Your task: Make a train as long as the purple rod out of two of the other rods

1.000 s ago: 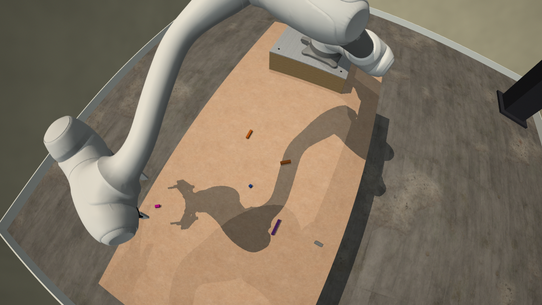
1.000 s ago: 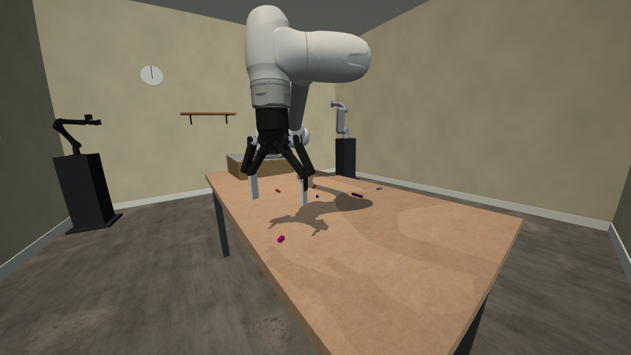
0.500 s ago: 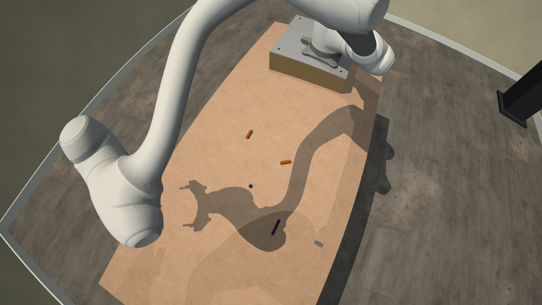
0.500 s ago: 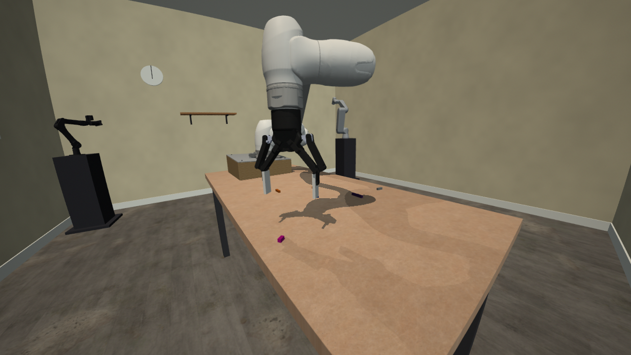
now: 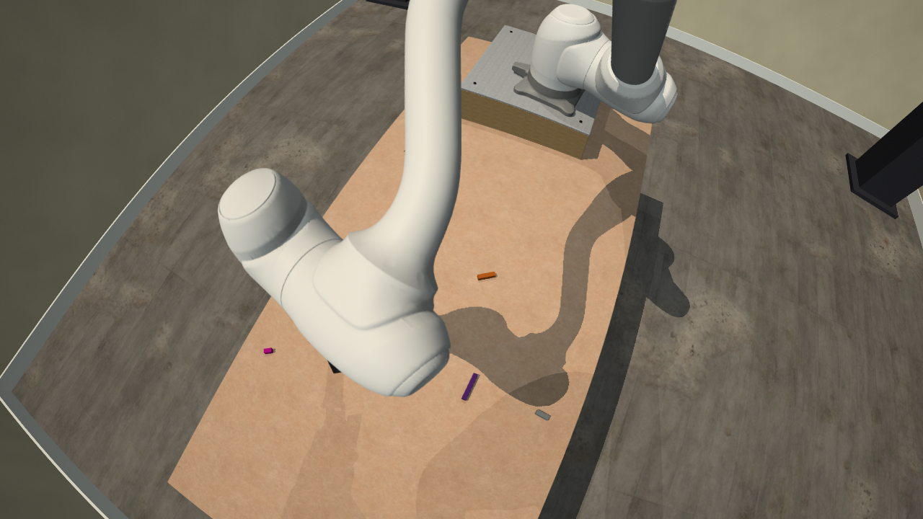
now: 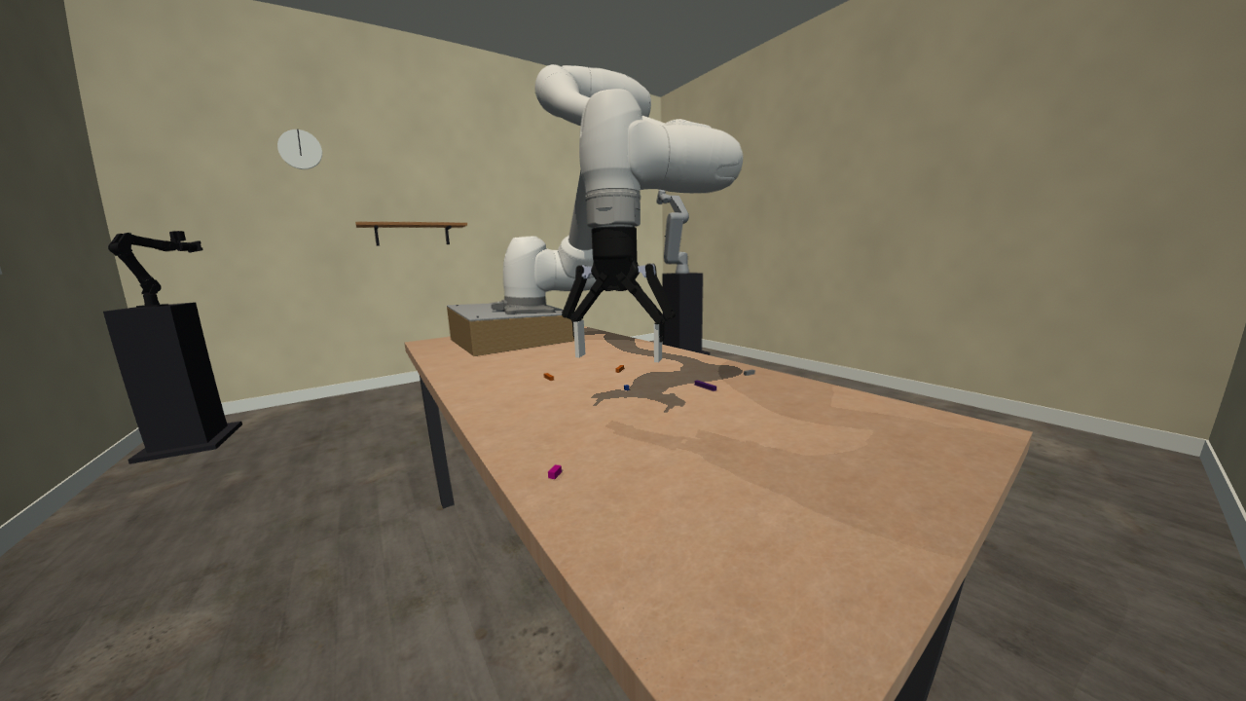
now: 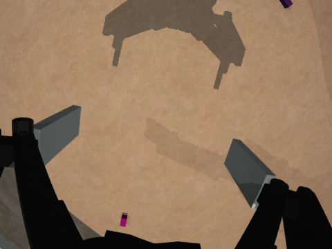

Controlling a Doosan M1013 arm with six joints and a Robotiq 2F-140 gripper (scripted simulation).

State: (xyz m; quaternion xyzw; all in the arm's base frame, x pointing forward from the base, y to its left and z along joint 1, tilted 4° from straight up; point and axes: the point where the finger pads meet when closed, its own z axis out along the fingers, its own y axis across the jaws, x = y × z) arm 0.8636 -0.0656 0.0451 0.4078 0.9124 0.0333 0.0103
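Now: hand 290 mm past the orange rod, 160 mm to the right of it and 120 mm above it. From my hand the other things lie so: purple rod: 250 mm to the left, 120 mm below, 50 mm behind; magenta rod: 170 mm to the right, 130 mm ahead, 120 mm below; blue rod: 140 mm behind, 120 mm below, 90 mm to the left.
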